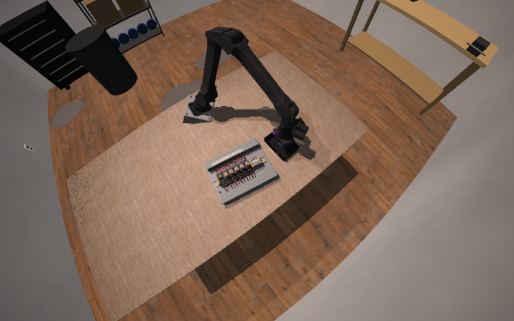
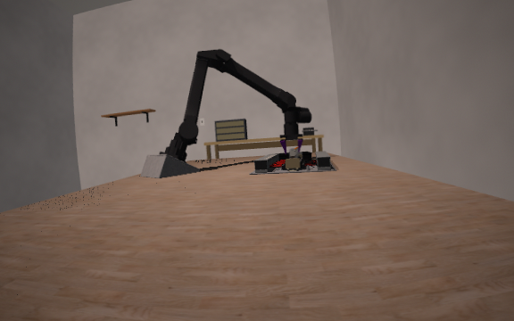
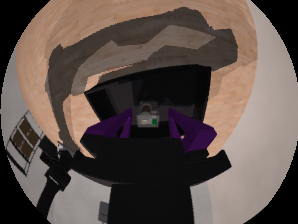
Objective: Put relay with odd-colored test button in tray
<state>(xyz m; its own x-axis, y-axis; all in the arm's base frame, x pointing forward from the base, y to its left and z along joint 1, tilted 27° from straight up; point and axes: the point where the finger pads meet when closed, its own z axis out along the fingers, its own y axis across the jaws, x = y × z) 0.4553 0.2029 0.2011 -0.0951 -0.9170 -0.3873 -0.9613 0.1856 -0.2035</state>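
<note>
Now: hand right at the relay. Also, from my hand: grey panel: 26 cm to the right, 3 cm below; black tray: 1 cm below.
</note>
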